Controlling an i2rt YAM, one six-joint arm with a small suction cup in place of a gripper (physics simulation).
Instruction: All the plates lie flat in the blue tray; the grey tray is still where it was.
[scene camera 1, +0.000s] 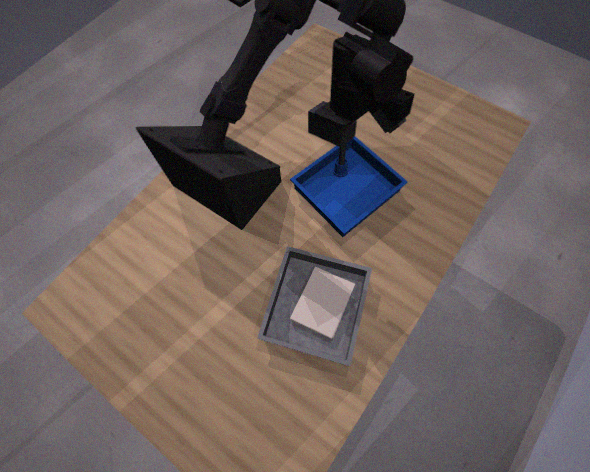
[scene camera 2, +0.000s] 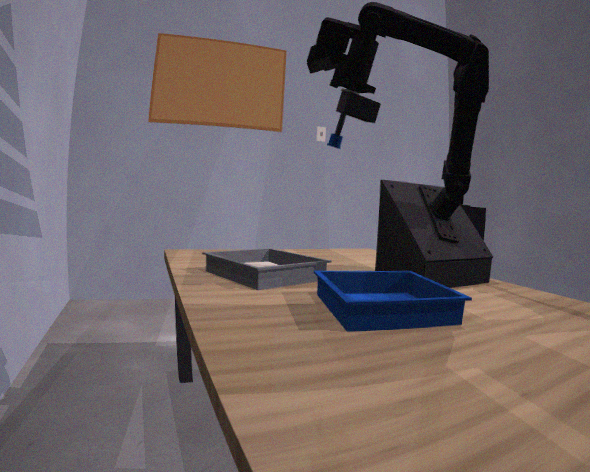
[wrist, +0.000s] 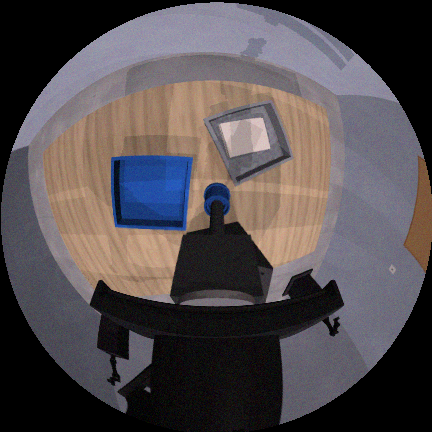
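Pixels of known places: hand at its tool point: (scene camera 1: 340, 172) (scene camera 2: 333, 146) (wrist: 216, 194); arm's base at its link origin: (scene camera 1: 209, 147) (scene camera 2: 437, 214).
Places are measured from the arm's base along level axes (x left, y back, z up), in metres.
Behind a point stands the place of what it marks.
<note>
A pale pinkish-white rectangular plate (scene camera 1: 324, 302) {x -0.067, y -0.464, z -0.155 m} (wrist: 245, 136) {x -0.062, y -0.455, z -0.155 m} lies flat in the grey tray (scene camera 1: 274, 295) {x -0.143, y -0.366, z -0.130 m} (scene camera 2: 292, 278) {x 0.021, y -0.407, z -0.164 m} (wrist: 281, 125) {x -0.184, y -0.518, z -0.131 m}; whether it is one plate or a stack I cannot tell. In scene camera 2 a sliver of the plate (scene camera 2: 261, 264) {x -0.107, y -0.456, z -0.155 m} shows over the tray's rim. The blue tray (scene camera 1: 350, 200) {x 0.213, y -0.317, z -0.177 m} (scene camera 2: 400, 315) {x 0.348, y -0.316, z -0.157 m} (wrist: 150, 192) {x 0.234, y -0.277, z -0.177 m} stands beside the grey one, and no plate shows in it. My suction cup (scene camera 1: 341, 170) (scene camera 2: 335, 142) (wrist: 217, 192) is open, with nothing on it. It hangs high above the table, and in the wrist view it appears between the two trays.
The trays stand on a wooden table (scene camera 1: 165, 320) {x -0.379, y -0.193, z -0.180 m} (scene camera 2: 350, 390) {x 0.515, y -0.471, z -0.180 m} (wrist: 90, 210) {x 0.501, y -0.236, z -0.180 m}. The arm's black wedge-shaped base (scene camera 1: 220, 170) {x -0.047, y -0.123, z 0.068 m} (scene camera 2: 415, 230) {x 0.062, y -0.113, z -0.043 m} stands on the table near the blue tray. An orange-brown board (scene camera 2: 217, 82) hangs on the wall behind.
</note>
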